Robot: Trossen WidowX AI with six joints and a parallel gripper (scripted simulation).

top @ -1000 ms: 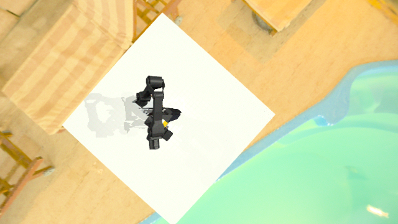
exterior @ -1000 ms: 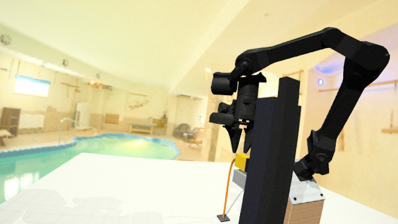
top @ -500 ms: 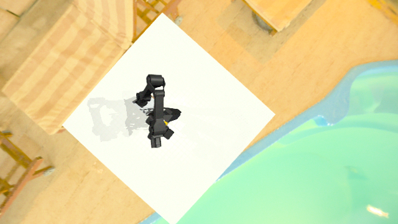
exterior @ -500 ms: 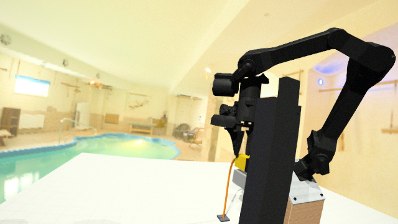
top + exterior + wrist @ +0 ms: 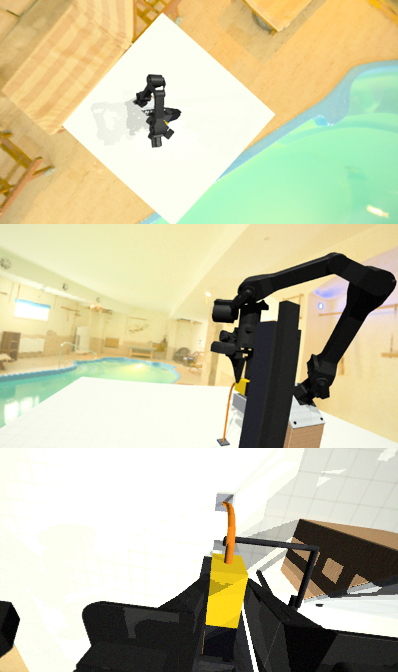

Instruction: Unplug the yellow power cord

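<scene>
The yellow plug lies 30 mm to the left of my gripper tip. The rest, counted from my gripper tip: anchor (200 mm below, 40 mm to the right).
</scene>
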